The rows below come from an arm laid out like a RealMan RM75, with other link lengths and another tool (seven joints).
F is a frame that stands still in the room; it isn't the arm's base.
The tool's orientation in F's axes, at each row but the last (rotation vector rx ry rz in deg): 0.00, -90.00, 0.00; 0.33, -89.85, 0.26; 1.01, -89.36, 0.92; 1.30, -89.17, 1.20; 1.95, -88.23, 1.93; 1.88, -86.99, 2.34; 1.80, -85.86, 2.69; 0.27, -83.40, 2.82
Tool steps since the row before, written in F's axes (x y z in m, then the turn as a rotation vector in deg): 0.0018, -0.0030, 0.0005, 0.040, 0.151, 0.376; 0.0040, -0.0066, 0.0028, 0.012, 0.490, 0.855; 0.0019, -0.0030, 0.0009, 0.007, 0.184, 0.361; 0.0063, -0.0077, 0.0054, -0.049, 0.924, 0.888; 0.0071, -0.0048, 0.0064, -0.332, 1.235, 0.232; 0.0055, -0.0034, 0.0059, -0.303, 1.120, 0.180; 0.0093, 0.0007, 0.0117, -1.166, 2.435, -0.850; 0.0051, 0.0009, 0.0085, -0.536, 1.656, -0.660
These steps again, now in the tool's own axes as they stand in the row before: 0.0005, -0.0030, -0.0018, 0.376, 0.151, -0.040; 0.0028, -0.0066, -0.0039, 0.855, 0.491, -0.013; 0.0009, -0.0030, -0.0018, 0.361, 0.184, -0.007; 0.0055, -0.0079, -0.0060, 0.886, 0.926, 0.036; 0.0066, -0.0051, -0.0067, 0.222, 1.248, 0.285; 0.0062, -0.0037, -0.0050, 0.171, 1.132, 0.259; 0.0123, 0.0001, -0.0085, -0.902, 2.498, 0.979; 0.0091, 0.0005, -0.0041, -0.666, 1.691, 0.401
